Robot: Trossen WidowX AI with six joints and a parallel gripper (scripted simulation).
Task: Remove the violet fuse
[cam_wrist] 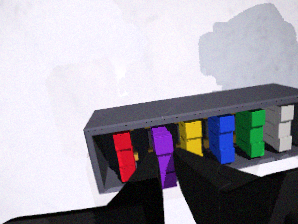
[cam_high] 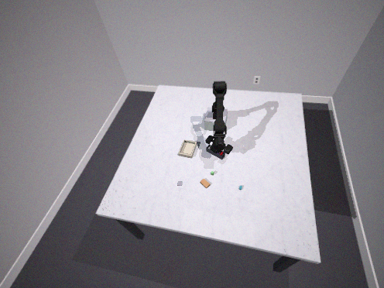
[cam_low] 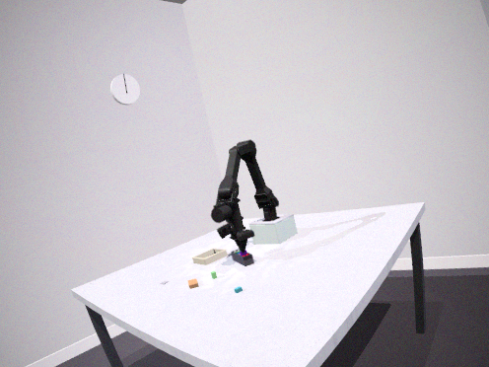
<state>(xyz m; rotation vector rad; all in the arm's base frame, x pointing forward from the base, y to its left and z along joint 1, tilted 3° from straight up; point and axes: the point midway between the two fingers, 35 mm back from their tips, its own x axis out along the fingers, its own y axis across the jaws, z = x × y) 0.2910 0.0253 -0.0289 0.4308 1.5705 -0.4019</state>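
Right now the cream tray is 230 mm to the right of my gripper tip, 50 mm below it and 40 mm behind it. Round my gripper tip: green piece 160 mm ahead, 40 mm to the right, 40 mm below; violet fuse 10 mm below; teal piece 250 mm ahead, 150 mm to the left, 40 mm below.
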